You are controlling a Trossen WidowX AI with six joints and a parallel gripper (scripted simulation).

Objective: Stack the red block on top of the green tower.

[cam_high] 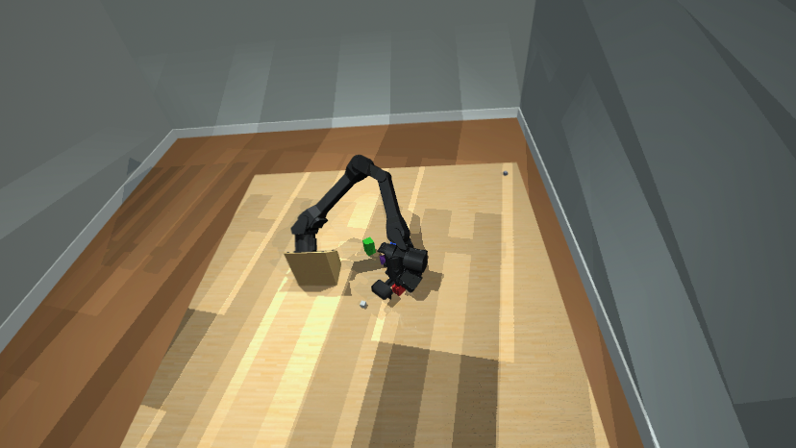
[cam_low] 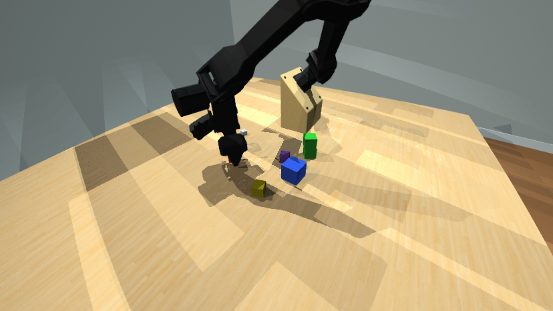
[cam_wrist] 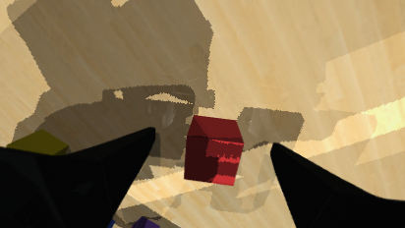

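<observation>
Right now the small purple block is 60 mm behind my gripper tip and 130 mm to the left of it. The rest, counted from my gripper tip: red block (10 mm above); then tiny white cube (120 mm behind, 60 mm to the right); then yellow block (70 mm ahead, 140 mm to the left, 10 mm above).
</observation>
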